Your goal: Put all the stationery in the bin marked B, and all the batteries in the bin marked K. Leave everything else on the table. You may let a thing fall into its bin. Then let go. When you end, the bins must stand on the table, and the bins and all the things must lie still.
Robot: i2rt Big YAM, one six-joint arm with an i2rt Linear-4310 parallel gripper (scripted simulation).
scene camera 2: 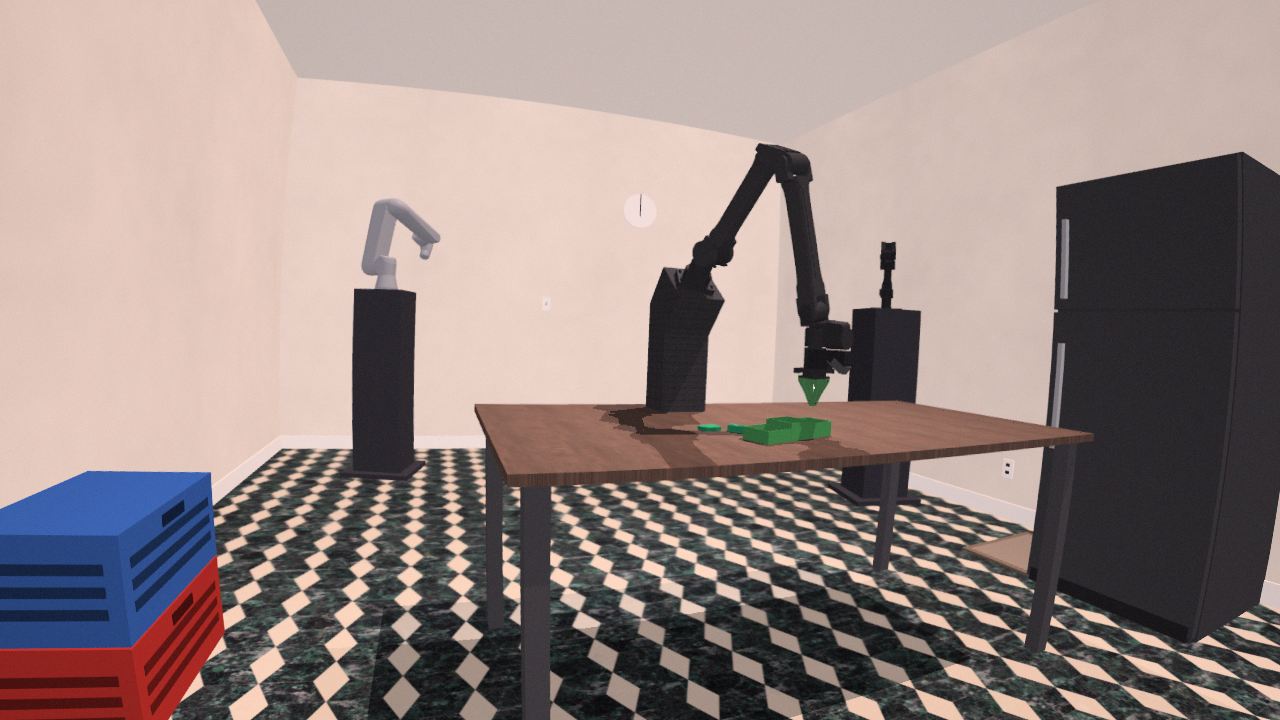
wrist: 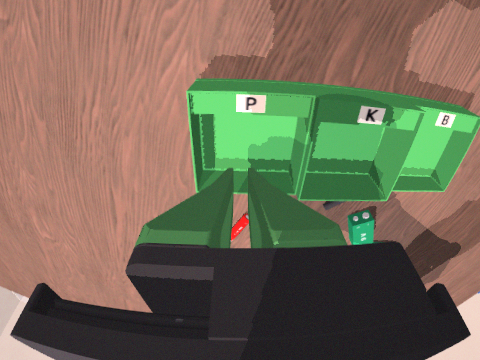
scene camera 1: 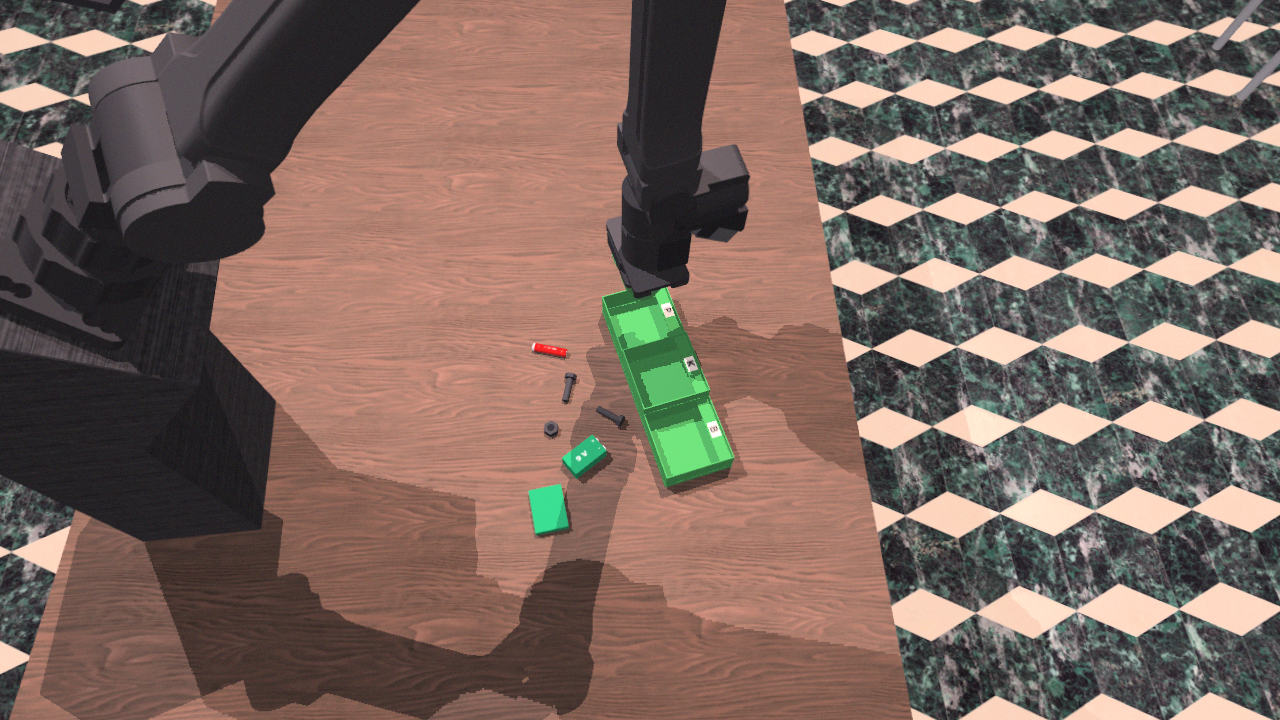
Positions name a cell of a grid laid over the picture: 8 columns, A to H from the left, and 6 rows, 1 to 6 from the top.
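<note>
There's a green 9V battery (scene camera 1: D4), and you'd find it in the wrist picture too, the battery (wrist: G4). A flat green pad (scene camera 1: D5) is there as well. And the gripper (scene camera 1: E3) (scene camera 2: F4) (wrist: E3) shows in those views.
</note>
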